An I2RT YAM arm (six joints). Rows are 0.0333 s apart.
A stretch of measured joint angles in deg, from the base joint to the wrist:
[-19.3, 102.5, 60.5, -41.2, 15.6, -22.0]
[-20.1, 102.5, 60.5, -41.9, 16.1, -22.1]
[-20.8, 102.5, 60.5, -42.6, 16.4, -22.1]
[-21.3, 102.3, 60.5, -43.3, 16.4, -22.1]
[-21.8, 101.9, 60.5, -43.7, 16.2, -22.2]
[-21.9, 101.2, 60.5, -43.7, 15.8, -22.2]
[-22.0, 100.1, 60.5, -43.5, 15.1, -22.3]
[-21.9, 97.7, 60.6, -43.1, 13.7, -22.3]
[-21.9, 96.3, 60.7, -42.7, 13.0, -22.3]
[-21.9, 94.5, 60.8, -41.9, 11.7, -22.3]
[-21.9, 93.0, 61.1, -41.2, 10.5, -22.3]
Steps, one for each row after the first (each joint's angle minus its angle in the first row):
[-0.8, 0.0, 0.0, -0.7, 0.5, -0.1]
[-1.5, 0.0, 0.0, -1.4, 0.8, -0.1]
[-2.0, -0.2, 0.0, -2.1, 0.8, -0.1]
[-2.5, -0.6, 0.0, -2.5, 0.6, -0.2]
[-2.6, -1.3, 0.0, -2.5, 0.2, -0.2]
[-2.7, -2.4, 0.0, -2.3, -0.5, -0.3]
[-2.6, -4.8, 0.1, -1.9, -1.9, -0.3]
[-2.6, -6.2, 0.2, -1.5, -2.6, -0.3]
[-2.6, -8.0, 0.3, -0.7, -3.9, -0.3]
[-2.6, -9.5, 0.6, 0.0, -5.1, -0.3]

